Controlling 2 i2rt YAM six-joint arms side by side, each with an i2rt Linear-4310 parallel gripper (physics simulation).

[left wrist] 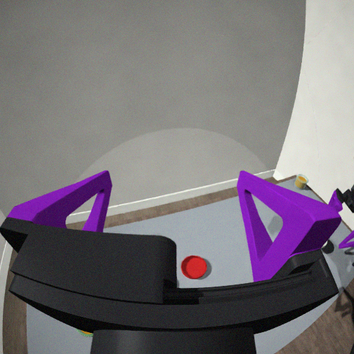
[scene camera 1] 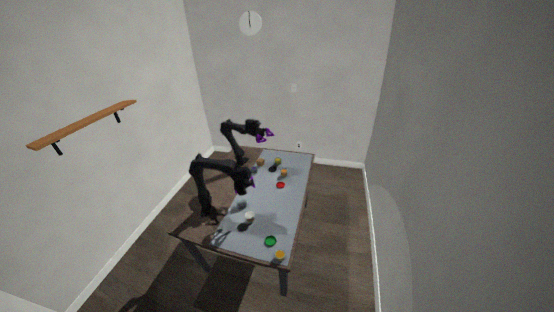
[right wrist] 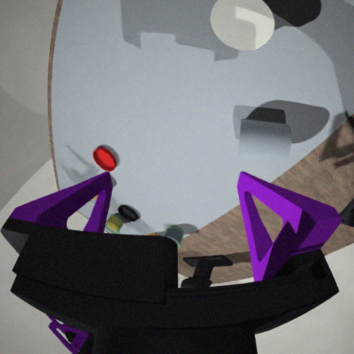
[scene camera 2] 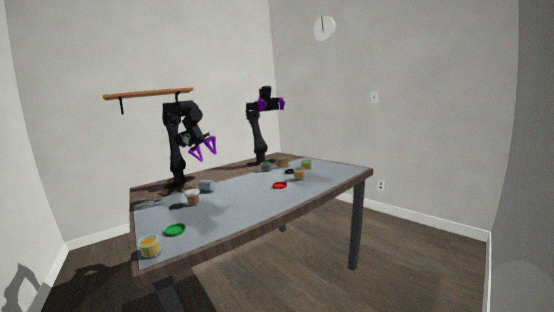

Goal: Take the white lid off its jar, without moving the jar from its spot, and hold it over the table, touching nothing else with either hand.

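The white lid sits on its jar, which stands upright on the table. In the right wrist view the lid is at the top, beyond the fingertips, and hides the jar's body. My right gripper is open and empty, in the air above the table, higher than the lid and apart from it. My left gripper is open and empty, high up near the far end of the table, touching nothing.
A grey cylinder lies near the white-lidded jar. A green lid and yellow jar are at the near end. A red lid, black lid, block and several jars are farther off.
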